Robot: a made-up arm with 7 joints.
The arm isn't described. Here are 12 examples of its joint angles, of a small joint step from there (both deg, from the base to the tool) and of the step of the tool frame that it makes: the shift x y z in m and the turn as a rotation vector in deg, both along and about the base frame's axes.
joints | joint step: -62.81 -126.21 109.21 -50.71 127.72 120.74 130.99 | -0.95 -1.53 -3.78 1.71 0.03 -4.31 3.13
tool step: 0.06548 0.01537 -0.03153 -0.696 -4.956 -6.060
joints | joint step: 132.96 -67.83 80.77 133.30 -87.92 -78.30 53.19 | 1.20 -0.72 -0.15 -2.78 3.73 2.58 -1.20
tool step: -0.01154 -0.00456 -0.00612 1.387 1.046 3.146
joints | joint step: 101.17 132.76 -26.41 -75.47 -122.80 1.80 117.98 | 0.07 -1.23 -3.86 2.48 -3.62 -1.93 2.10
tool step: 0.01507 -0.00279 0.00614 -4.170 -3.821 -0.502
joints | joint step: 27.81 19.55 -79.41 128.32 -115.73 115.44 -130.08 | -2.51 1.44 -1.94 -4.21 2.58 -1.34 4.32
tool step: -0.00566 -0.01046 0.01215 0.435 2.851 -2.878
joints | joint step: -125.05 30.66 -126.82 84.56 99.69 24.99 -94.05 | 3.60 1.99 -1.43 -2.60 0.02 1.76 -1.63
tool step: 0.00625 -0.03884 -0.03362 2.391 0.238 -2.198
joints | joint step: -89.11 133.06 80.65 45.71 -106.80 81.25 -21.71 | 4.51 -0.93 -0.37 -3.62 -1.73 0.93 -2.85
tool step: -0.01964 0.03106 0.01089 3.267 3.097 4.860
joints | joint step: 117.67 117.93 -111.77 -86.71 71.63 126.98 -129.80 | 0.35 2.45 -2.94 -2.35 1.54 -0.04 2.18
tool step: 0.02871 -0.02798 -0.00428 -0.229 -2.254 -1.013
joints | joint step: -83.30 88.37 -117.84 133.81 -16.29 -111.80 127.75 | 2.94 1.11 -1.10 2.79 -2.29 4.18 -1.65
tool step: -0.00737 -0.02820 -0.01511 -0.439 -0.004 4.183
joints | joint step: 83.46 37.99 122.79 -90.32 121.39 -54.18 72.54 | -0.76 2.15 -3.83 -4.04 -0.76 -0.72 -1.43
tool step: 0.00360 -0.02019 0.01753 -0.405 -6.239 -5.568
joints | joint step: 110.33 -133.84 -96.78 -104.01 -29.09 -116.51 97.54 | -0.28 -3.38 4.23 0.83 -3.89 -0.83 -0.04
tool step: 0.03023 0.03583 0.02469 2.945 -4.033 5.294
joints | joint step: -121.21 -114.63 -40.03 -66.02 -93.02 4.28 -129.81 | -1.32 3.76 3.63 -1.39 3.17 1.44 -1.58
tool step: 0.02538 -0.01716 0.02461 0.353 6.259 1.298
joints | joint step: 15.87 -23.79 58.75 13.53 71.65 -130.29 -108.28 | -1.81 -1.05 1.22 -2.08 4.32 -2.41 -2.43
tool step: 0.00228 0.02708 -0.01934 0.295 2.046 4.256
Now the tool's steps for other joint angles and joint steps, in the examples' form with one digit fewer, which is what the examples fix.
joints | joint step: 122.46 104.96 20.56 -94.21 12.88 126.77 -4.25 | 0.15 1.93 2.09 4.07 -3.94 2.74 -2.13
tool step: 0.0166 0.0117 0.0361 -2.01 2.51 -2.76
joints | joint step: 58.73 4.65 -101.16 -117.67 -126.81 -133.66 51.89 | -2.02 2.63 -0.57 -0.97 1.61 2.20 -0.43
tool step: -0.0009 -0.0217 0.0210 -2.32 -3.70 -2.35
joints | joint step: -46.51 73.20 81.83 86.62 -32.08 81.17 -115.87 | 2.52 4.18 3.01 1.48 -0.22 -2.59 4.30
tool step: 0.0558 0.0074 0.0061 -2.33 -1.74 2.08
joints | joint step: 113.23 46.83 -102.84 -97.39 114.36 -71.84 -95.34 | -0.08 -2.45 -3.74 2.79 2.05 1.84 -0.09
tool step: -0.0098 -0.0044 -0.0006 4.27 -2.24 -3.50
